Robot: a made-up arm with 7 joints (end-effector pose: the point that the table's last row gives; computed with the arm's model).
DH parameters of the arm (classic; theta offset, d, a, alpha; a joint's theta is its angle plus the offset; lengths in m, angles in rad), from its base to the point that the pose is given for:
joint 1: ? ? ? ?
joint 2: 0 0 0 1.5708
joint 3: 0 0.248 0.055 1.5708
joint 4: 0 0 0.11 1.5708
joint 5: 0 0.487 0 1.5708
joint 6: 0 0 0.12 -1.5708
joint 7: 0 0.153 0 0
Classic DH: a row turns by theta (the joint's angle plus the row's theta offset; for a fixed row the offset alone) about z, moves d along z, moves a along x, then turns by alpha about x.
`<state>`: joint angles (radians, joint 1 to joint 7).
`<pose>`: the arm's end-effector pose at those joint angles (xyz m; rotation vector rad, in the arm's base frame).
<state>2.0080 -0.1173 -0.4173 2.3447 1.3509 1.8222 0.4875</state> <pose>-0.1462 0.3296 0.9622 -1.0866 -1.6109 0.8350</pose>
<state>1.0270 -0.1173 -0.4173 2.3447 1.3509 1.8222 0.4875</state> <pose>0.1926 0.3048 0.9622 -1.6431 -0.8698 0.1673</pose>
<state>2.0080 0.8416 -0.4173 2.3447 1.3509 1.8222 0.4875</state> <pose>-0.3381 0.7402 0.3517 -1.9574 -1.5814 1.4472</pose>
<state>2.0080 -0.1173 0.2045 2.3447 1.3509 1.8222 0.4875</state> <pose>-0.3488 0.1482 0.9529 -0.5917 -2.0449 1.1719</pose>
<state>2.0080 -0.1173 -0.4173 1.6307 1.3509 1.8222 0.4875</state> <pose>-0.1666 0.5700 0.6455 -1.5514 -1.3663 1.4875</pose>
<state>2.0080 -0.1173 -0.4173 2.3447 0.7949 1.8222 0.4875</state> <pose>-0.1037 0.3968 0.9054 -1.5841 -1.5674 0.3816</pose>
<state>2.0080 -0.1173 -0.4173 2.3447 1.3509 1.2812 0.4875</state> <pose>-0.0797 0.3713 1.0303 -1.0102 -1.0760 0.6917</pose>
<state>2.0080 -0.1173 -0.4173 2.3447 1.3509 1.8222 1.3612</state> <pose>-0.1462 0.3296 0.9622 -1.8222 -1.0935 1.3791</pose>
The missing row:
joint 1: 0 0.221 0 -1.5708
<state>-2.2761 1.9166 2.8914 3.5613 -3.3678 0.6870 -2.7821</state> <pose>-0.4952 -0.4553 -0.3560 -2.6444 -1.0780 0.4415</pose>
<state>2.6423 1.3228 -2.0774 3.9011 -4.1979 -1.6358 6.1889</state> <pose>-0.5291 0.0006 0.3428 0.0370 -0.0774 0.0635</pose>
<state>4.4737 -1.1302 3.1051 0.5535 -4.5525 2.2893 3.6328</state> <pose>-0.1453 0.1474 -0.2054 -0.9017 -0.6221 0.3025</pose>
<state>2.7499 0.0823 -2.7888 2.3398 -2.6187 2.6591 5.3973</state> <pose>0.1054 -0.0720 0.9543 1.3474 -1.5179 -0.6433</pose>
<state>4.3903 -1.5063 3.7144 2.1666 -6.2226 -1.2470 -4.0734</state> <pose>0.1195 0.7393 0.0607 -0.8354 1.0473 0.6357</pose>
